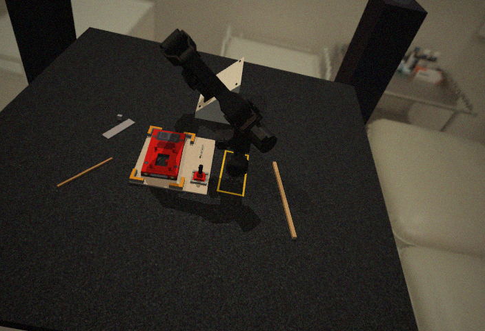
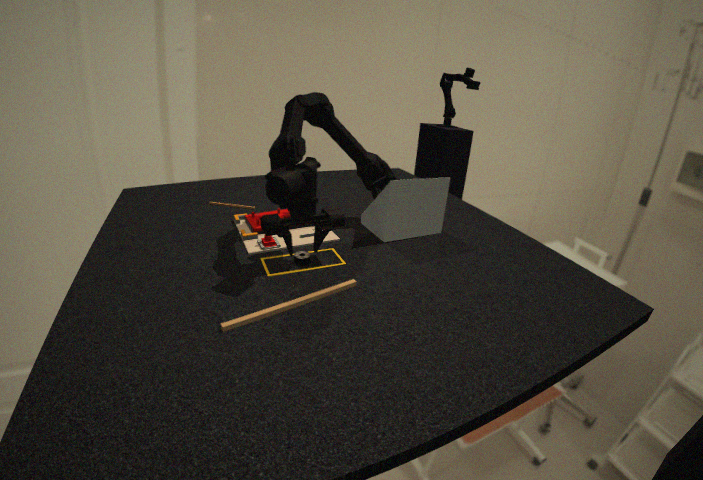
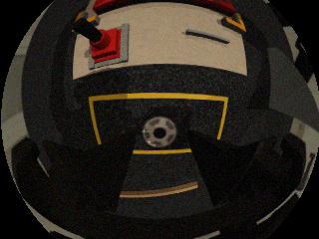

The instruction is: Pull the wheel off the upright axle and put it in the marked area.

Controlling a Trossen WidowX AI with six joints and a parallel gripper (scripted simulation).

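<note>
My gripper tip is now 10 mm above the grey wheel. From my gripper tip the other things lie so: grey strip 400 mm to the right, 120 mm behind, 20 mm below; silver hub 110 mm to the right, 50 mm ahead, 10 mm above.
</note>
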